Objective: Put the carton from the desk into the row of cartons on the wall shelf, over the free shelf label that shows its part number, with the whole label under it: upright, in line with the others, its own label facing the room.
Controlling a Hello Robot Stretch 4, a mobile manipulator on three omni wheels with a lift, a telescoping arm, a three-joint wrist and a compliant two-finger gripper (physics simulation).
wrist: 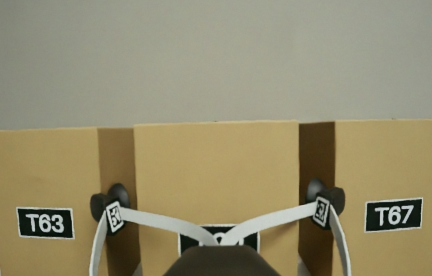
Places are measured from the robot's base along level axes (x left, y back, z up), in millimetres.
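Pixels of known places: hand, its tool point: (217, 201).
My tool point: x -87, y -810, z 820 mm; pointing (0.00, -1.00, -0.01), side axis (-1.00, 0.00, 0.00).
Note:
For each thing: its top centre in the pictures, then the offset to it from my tool point.
- tan carton, centre of its top: (216, 124) dx -1, dy -93, dz +67 mm
- T63 carton, centre of its top: (95, 128) dx +165, dy -135, dz +67 mm
- T67 carton, centre of its top: (340, 121) dx -169, dy -131, dz +67 mm
The tan carton (217, 170) stands upright in the middle of the wrist view, between the T63 carton (55, 175) and the T67 carton (382, 170). Its own label (187, 243) faces the camera, mostly hidden by the gripper, so its number cannot be read. That label looks larger than the neighbours' labels. My gripper (218, 199) is open, with one fingertip off each side of the middle carton, in front of the dark gaps. The three top edges look nearly level. The shelf and its labels do not show.
The neighbouring cartons stand close on both sides, and their inner side faces show beside my fingertips. The left fingertip is near the T63 carton's edge and the right one overlaps the T67 carton's edge. A plain grey wall (215, 60) rises behind the row.

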